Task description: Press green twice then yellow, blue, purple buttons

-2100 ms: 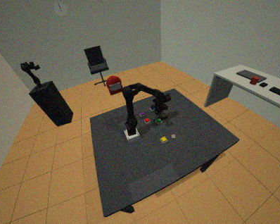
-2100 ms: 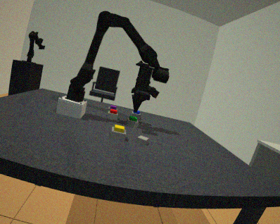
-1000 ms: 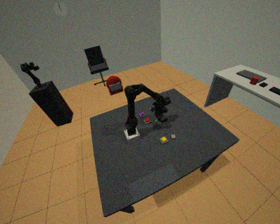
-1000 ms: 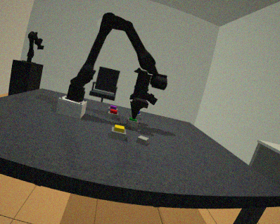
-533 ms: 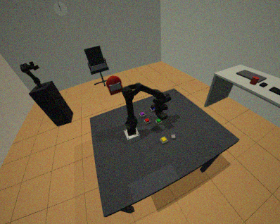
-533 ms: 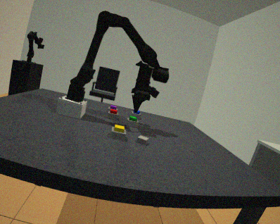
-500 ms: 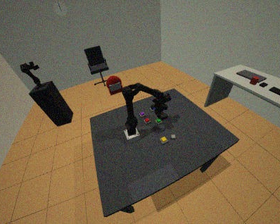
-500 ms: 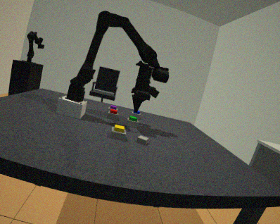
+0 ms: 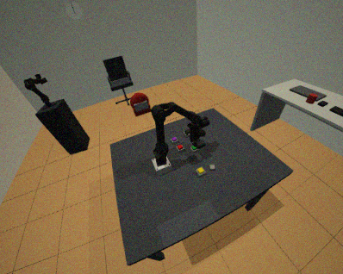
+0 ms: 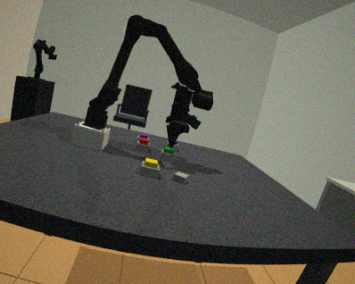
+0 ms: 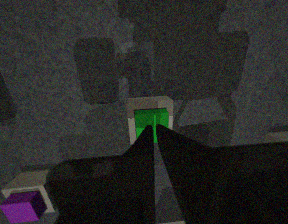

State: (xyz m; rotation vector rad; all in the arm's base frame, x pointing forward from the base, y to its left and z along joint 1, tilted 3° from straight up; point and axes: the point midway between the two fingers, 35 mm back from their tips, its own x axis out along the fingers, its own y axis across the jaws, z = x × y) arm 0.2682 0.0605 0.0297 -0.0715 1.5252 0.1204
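My gripper tip is now 20 cm to the left of the yellow button, 4 cm past it and 1 cm above it. From my gripper tip the other things lie so: green button 1 cm below; blue button 18 cm to the left, 1 cm below, 1 cm ahead; red button 10 cm behind, 4 cm to the left, 1 cm below.
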